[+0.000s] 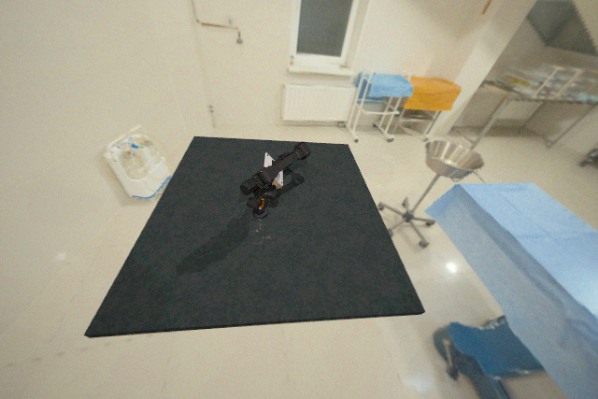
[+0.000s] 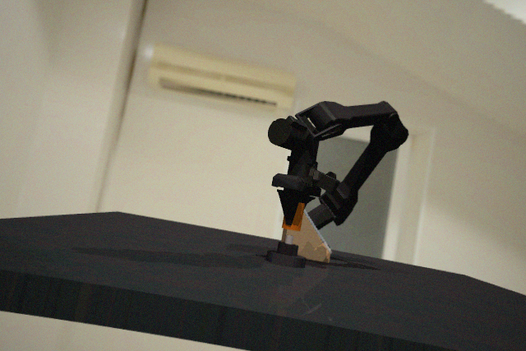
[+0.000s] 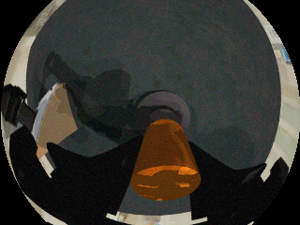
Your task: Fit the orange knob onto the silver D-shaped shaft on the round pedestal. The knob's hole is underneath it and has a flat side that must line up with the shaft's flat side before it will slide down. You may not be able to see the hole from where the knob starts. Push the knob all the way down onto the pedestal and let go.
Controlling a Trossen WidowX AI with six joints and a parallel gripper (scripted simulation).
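Right now the round black pedestal is 5 cm below my gripper tip. The rest, counted from my gripper tip: orange knob: 3 cm above.
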